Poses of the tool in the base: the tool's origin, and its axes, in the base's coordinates. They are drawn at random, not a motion.
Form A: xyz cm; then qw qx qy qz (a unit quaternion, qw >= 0).
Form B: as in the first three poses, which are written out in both.
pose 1, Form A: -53.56 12.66 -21.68 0.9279 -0.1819 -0.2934 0.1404
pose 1, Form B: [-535.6 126.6 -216.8], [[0.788 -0.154 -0.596], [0.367 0.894 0.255], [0.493 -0.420 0.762]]
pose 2, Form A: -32.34 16.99 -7.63 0.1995 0.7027 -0.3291 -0.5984
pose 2, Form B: [-323.4 169.9 -76.3], [[0.067 -0.224 -0.972], [-0.701 -0.704 0.113], [-0.710 0.674 -0.204]]
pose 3, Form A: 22.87 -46.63 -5.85 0.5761 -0.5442 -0.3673 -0.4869
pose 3, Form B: [228.7 -466.3 -58.5], [[0.256 0.961 0.107], [-0.161 -0.066 0.985], [0.953 -0.269 0.138]]
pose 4, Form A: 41.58 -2.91 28.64 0.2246 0.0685 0.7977 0.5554
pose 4, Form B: [415.8 -29.1 286.4], [[-0.890 -0.140 0.434], [0.359 0.374 0.855], [-0.282 0.917 -0.282]]
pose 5, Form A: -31.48 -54.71 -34.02 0.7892 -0.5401 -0.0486 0.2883
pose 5, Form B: [-314.8 -547.1 -340.2], [[0.829 -0.403 -0.388], [0.508 0.250 0.824], [-0.235 -0.880 0.412]]
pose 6, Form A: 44.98 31.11 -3.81 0.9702 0.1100 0.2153 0.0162
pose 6, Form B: [449.8 311.1 -38.1], [[0.907 0.016 0.421], [0.079 0.975 -0.206], [-0.414 0.220 0.883]]
